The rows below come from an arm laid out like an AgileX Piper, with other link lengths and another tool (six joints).
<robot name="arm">
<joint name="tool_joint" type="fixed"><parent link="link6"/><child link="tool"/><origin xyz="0.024 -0.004 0.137" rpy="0 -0.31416 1.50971"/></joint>
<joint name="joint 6" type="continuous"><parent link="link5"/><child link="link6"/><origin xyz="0 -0.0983 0" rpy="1.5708 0 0"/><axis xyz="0 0 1"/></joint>
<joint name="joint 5" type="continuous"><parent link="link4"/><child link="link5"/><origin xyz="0 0 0" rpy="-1.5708 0 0"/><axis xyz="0 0 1"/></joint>
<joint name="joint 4" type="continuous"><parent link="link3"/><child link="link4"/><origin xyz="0.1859 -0.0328 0" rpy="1.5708 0 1.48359"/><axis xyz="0 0 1"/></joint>
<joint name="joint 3" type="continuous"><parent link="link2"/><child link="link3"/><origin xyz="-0.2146 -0.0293 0"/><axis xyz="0 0 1"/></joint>
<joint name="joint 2" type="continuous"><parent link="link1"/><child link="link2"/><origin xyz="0 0 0" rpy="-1.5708 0 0"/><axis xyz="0 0 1"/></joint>
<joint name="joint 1" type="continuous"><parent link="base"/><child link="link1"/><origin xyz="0 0 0.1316"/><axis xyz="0 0 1"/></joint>
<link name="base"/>
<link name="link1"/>
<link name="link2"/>
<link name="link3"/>
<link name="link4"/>
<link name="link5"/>
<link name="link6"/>
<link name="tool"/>
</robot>
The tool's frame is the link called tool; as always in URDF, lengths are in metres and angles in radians. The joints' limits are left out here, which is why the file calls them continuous.
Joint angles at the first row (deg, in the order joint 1, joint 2, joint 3, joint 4, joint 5, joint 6):
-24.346, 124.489, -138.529, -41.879, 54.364, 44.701
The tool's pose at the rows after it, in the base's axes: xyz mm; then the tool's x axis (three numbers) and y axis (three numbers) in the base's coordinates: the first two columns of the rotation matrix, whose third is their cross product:
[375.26 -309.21 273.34 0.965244 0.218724 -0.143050 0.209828 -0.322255 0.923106]
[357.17 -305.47 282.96 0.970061 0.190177 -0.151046 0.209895 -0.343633 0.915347]
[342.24 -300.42 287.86 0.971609 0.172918 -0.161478 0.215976 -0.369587 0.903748]
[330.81 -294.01 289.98 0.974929 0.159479 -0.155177 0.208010 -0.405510 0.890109]
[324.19 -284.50 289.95 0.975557 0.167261 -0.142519 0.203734 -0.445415 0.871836]
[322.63 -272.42 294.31 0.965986 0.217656 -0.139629 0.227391 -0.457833 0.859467]
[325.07 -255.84 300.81 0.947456 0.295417 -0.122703 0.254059 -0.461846 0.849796]
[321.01 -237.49 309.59 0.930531 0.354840 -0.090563 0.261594 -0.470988 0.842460]
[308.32 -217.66 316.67 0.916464 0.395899 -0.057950 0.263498 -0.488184 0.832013]
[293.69 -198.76 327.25 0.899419 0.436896 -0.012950 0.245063 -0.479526 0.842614]
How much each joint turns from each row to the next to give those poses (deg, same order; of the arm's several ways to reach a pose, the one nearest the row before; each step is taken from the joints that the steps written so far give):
0.000, -3.145, 0.001, 0.841, 2.925, -1.623
0.000, -2.614, -0.009, 0.333, 3.972, -1.076
-0.001, -2.108, 0.009, 0.799, 3.590, -1.224
0.002, -1.760, -0.002, 1.205, 3.172, -0.209
-0.002, -1.625, 0.005, 2.411, 2.634, -0.572
0.001, -1.991, -0.002, 3.549, 1.305, -3.085
-0.001, -2.571, 0.543, 4.933, 0.395, -3.670
0.001, -4.388, 2.932, 4.264, 0.095, -1.927
-0.001, -6.320, 5.744, 3.445, 0.001, -0.678
0.002, -8.580, 9.287, 2.657, -3.393, -0.252

